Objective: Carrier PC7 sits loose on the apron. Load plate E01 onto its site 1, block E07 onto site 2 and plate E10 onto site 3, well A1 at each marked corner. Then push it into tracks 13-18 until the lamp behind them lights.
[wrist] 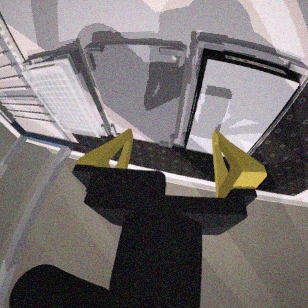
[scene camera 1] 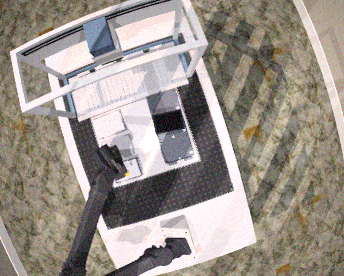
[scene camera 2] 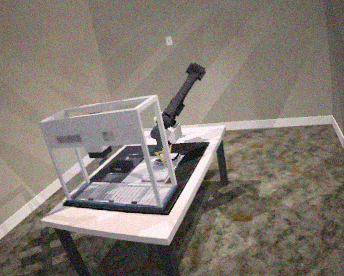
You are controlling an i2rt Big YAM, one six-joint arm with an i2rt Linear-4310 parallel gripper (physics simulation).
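Places are measured from the arm's base along level axes (x right, y ahead, z up), in metres.
Where they show: gripper, between the fingertips: (wrist: 171, 132); arm's base, origin of its link: (scene camera 1: 179, 245).
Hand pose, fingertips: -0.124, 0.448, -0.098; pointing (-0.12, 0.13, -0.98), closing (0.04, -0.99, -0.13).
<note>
Things, the pixels of their centre, and the offset from my fingertips, as dx, dy, dz. "pt": a spot on its surface instead.
- panel, middle of its body: (wrist: 229, 118) (scene camera 1: 126, 170) (scene camera 2: 167, 157) +0.020, -0.061, -0.014
- black block, middle of its body: (scene camera 1: 168, 121) (scene camera 2: 121, 166) +0.274, +0.073, +0.003
- dark grey plate, middle of its body: (scene camera 1: 170, 126) (scene camera 2: 123, 167) +0.276, +0.051, -0.019
- blue-sided box, a spot on its surface: (scene camera 1: 99, 36) pt +0.165, +0.376, +0.426
My gripper (scene camera 1: 127, 174) (scene camera 2: 163, 152) (wrist: 171, 132) is open and empty, its yellow fingers spread low over the outer edge of a row of three plate places. A white plate with a grid of wells (wrist: 62, 95) lies in the left place of the wrist view. The middle place (wrist: 125, 85) shows a bare grey surface with corner clips. The right place holds a smooth pale plate or panel (wrist: 245, 100) inside a black border. Labels, the marked corners and which row is carrier PC7 cannot be read. The arm hides part of the row in scene camera 1.
A second row has a black block (scene camera 1: 169, 121) and a dark grey plate (scene camera 1: 176, 146). The striped track deck (scene camera 1: 107, 92) (scene camera 2: 120, 194) lies under a white open frame (scene camera 1: 17, 75) (scene camera 2: 145, 150). A blue-sided box (scene camera 1: 99, 36) hangs at the frame's top.
</note>
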